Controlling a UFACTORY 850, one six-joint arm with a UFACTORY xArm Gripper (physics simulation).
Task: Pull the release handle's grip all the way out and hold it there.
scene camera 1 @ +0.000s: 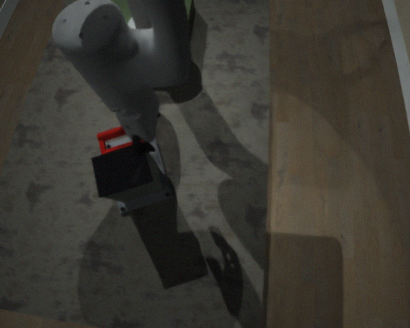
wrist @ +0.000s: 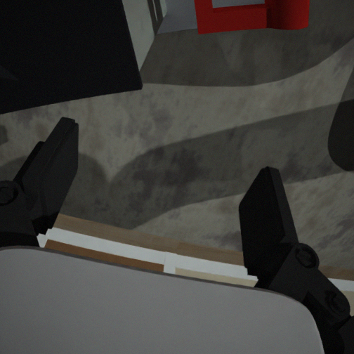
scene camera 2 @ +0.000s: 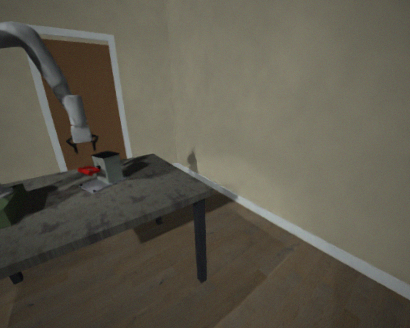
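Note:
The release handle's red grip (scene camera 1: pixel 111 134) (scene camera 2: pixel 89 171) (wrist: pixel 232 20) is a frame that sticks out from the side of a grey box with a black top (scene camera 1: pixel 122 172) (scene camera 2: pixel 113 167) (wrist: pixel 60 50). In the wrist view the grip is cut off by the top edge. My gripper (scene camera 1: pixel 143 145) (scene camera 2: pixel 85 150) (wrist: pixel 166 165) is open and empty. In scene camera 2 it hangs above the red grip, apart from it. In the wrist view both grip and box lie beyond the fingertips. In scene camera 1 the arm and fingers hide part of the grip's right side.
The box stands on a light grey base plate (scene camera 2: pixel 95 186) on the mottled grey table (scene camera 1: pixel 45 225) (scene camera 2: pixel 150 182). A green block (scene camera 2: pixel 6 210) stands at the left edge of scene camera 2. The table's right edge runs beside wooden floor (scene camera 1: pixel 320 200) in scene camera 1.

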